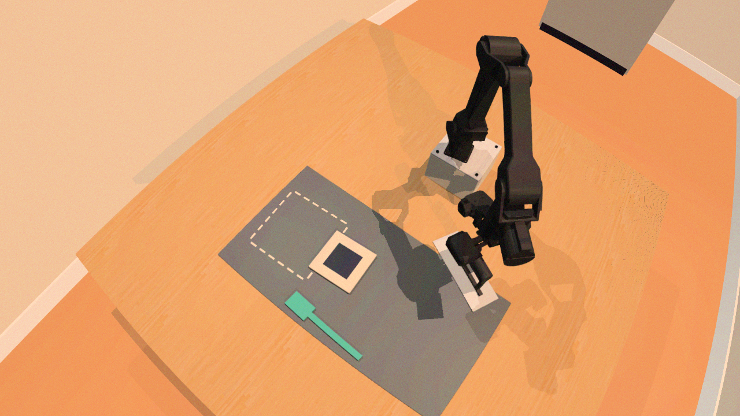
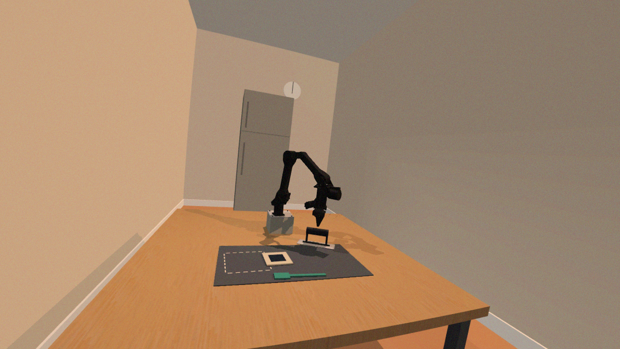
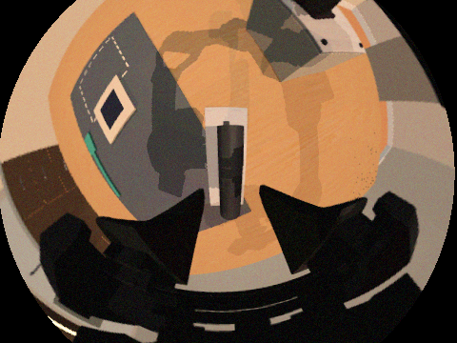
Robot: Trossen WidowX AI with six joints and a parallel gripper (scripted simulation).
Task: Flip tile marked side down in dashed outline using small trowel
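The trowel is 70 mm below my gripper tip, 20 mm to the right of it and 10 mm behind it. The rest, counted from my gripper tip: green flat tool: 280 mm ahead, 250 mm to the right, 100 mm below; square tile: 270 mm to the right, 120 mm ahead, 100 mm below; grey mat: 210 mm to the right, 140 mm ahead, 130 mm below.
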